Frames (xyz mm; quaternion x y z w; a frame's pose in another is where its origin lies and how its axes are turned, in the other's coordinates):
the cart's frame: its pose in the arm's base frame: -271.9 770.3 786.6 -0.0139 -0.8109 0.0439 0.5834
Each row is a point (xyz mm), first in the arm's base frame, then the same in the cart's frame.
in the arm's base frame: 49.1 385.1 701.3
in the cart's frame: -211.4 -385.3 -256.0
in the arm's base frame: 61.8 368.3 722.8
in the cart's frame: -196.4 -404.3 -273.9
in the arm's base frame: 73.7 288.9 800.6
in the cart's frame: -132.5 -490.5 -305.4
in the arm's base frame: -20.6 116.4 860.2
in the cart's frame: -58.8 -664.8 -225.3
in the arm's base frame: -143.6 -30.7 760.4
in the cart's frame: -124.8 -799.0 -69.2
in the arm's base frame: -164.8 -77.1 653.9
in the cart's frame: -222.1 -835.3 -13.0
